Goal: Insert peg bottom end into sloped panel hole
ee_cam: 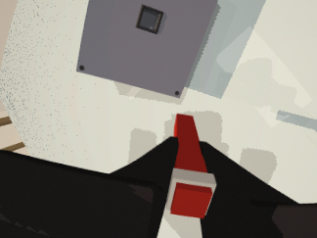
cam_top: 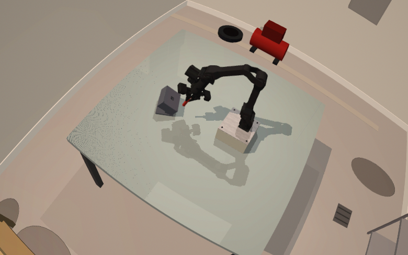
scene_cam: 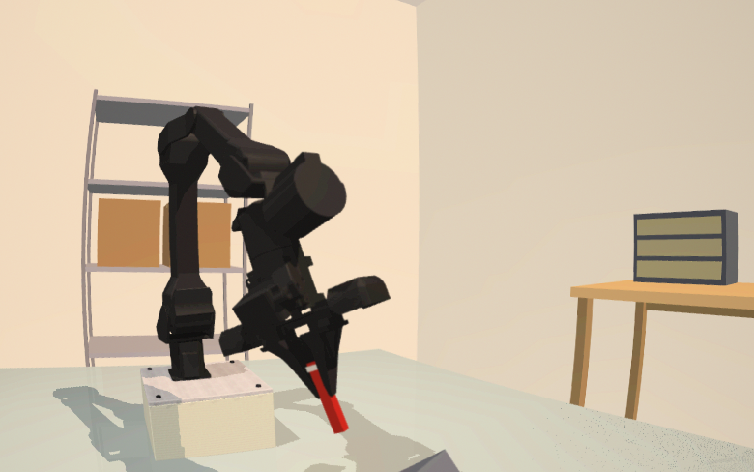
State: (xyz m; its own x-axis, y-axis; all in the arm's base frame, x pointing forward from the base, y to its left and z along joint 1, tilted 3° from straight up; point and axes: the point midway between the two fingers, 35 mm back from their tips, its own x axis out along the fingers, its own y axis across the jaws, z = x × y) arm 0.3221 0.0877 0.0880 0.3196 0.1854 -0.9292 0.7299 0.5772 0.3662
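Now: the grey sloped panel 120 mm ahead of my gripper tip, 10 mm to the right of it and 90 mm below it. The rest, counted from my gripper tip: peg: 10 mm behind, 20 mm above.
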